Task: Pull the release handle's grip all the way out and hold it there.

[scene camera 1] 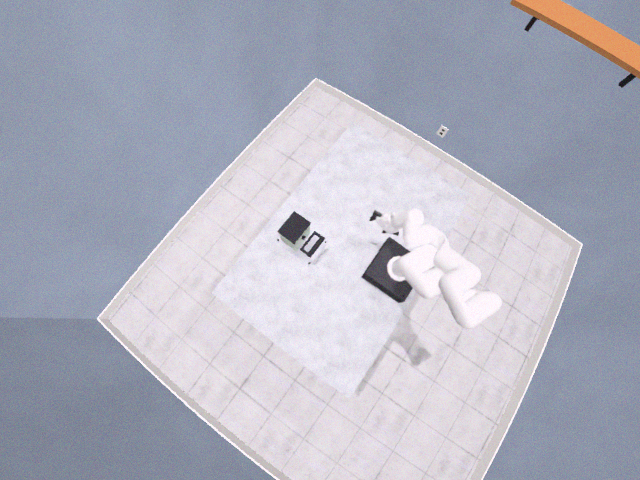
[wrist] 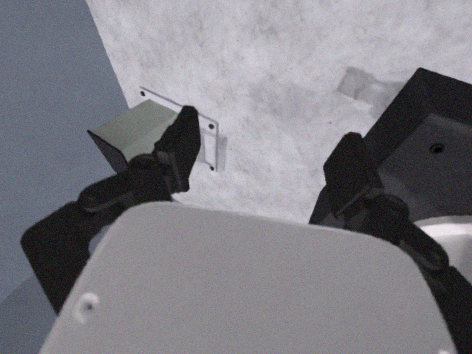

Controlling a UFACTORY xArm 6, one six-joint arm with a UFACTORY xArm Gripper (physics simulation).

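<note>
The release handle's pale green housing [scene camera 1: 288, 239] [wrist: 145, 122] stands on a thin plate with screws and has a black top. Its grip, a black rectangular frame [scene camera 1: 318, 248], stands close beside the housing in the scene view, past a small black stem. In the wrist view the grip does not show; the left finger covers part of the housing. My gripper [scene camera 1: 382, 225] [wrist: 266, 137] is open and empty. It hangs above the table, to the right of the grip in the scene view and apart from it.
The robot's black base block [scene camera 1: 378, 271] [wrist: 422, 172] stands near the gripper, below it in the scene view. The pale marbled slab [scene camera 1: 299, 320] [wrist: 280, 45] lies on a tiled floor [scene camera 1: 206, 356]. An orange bench-like board [scene camera 1: 584, 33] is far off at upper right.
</note>
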